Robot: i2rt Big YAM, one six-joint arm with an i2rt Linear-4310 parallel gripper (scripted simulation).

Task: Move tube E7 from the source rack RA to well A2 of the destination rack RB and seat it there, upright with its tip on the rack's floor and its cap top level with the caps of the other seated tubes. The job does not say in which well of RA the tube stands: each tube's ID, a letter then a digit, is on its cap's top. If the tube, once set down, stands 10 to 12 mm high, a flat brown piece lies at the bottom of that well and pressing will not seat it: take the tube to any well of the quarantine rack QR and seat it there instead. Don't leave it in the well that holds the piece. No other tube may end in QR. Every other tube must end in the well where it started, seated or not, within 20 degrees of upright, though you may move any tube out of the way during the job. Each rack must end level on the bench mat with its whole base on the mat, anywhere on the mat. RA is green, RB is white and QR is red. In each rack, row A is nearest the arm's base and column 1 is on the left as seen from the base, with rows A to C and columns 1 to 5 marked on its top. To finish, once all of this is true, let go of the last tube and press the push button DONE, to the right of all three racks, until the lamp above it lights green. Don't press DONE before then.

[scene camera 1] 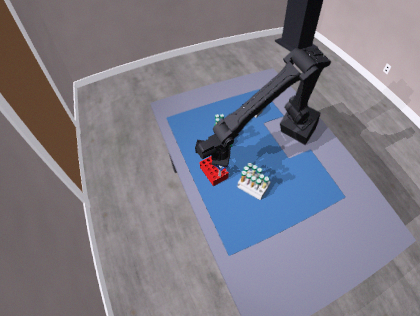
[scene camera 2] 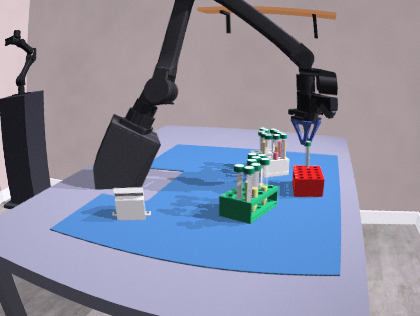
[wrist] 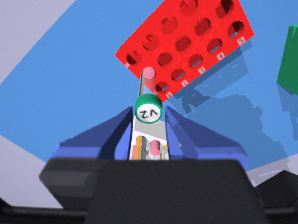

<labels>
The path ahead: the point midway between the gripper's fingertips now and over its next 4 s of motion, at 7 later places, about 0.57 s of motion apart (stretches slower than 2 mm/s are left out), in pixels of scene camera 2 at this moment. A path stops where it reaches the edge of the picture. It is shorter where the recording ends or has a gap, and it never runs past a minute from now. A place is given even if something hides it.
My gripper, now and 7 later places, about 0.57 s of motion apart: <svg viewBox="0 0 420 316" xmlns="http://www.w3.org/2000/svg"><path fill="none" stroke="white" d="M305 144L305 131L305 121L280 120L277 120L262 128L247 135L249 133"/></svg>
</labels>
